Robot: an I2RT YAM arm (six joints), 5 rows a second.
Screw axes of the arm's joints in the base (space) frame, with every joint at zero. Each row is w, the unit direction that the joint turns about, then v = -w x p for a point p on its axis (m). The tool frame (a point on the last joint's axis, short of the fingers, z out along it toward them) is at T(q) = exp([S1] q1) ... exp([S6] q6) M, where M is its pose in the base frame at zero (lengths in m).
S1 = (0, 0, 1, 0.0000, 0.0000, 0.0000)
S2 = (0, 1, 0, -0.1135, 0.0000, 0.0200)
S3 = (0, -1, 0, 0.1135, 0.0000, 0.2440)
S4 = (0, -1, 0, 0.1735, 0.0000, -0.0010)
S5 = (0, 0, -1, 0.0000, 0.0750, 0.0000)
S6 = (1, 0, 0, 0.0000, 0.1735, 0.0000)
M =
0 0 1 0.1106
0 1 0 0.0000
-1 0 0 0.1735
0 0 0 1
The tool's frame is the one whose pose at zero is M.
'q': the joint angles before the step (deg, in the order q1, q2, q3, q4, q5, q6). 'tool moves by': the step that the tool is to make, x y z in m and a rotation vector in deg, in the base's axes. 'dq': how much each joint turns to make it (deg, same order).
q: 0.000 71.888 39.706 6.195 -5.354 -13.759
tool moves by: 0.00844 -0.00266 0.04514 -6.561 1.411 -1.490
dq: 0.001 -0.277 11.040 -13.020 4.295 -5.188
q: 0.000 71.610 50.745 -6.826 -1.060 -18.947
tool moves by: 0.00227 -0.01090 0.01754 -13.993 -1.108 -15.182
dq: 0.276 0.227 3.192 -0.989 20.114 -5.599
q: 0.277 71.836 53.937 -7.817 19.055 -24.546
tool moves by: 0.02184 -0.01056 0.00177 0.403 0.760 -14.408
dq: -0.735 6.349 6.159 -3.719 11.940 7.387
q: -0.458 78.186 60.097 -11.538 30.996 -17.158
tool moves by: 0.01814 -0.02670 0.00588 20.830 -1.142 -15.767
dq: -4.978 7.368 12.162 -17.903 -3.615 26.641
